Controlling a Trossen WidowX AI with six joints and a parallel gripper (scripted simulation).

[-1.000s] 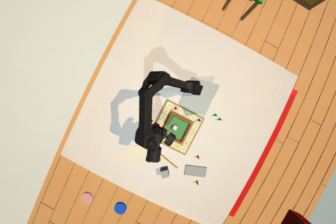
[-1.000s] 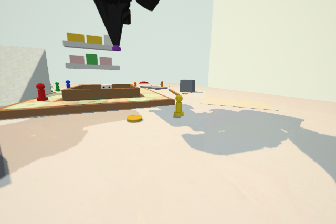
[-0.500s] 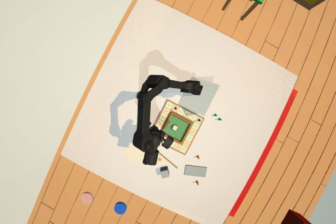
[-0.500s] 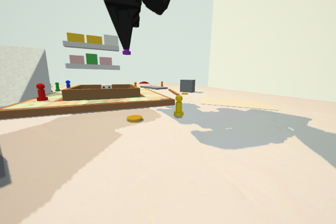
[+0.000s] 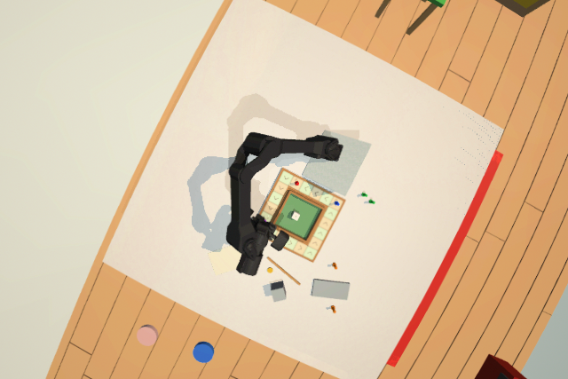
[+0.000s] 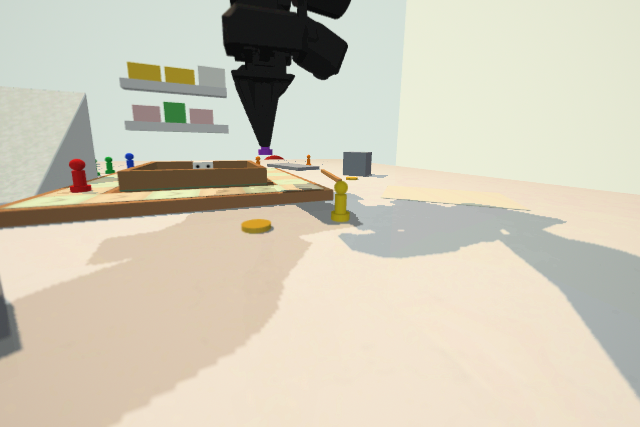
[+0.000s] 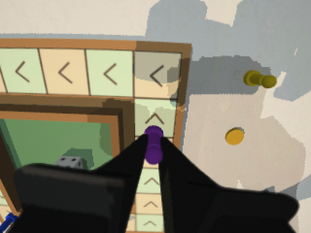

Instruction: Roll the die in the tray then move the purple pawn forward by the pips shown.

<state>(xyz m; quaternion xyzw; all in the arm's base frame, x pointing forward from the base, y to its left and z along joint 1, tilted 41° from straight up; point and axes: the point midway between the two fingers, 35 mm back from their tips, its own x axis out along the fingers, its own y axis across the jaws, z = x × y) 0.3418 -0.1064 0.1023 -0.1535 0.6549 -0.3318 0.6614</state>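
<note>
Now: gripper tip 1 cm below the purple pawn. Also, from my gripper tip: green tray (12 cm to the left, 6 cm behind, 5 cm below); white die (11 cm to the left, 6 cm behind, 4 cm below); yellow pawn (11 cm to the right, 5 cm below, 3 cm ahead).
</note>
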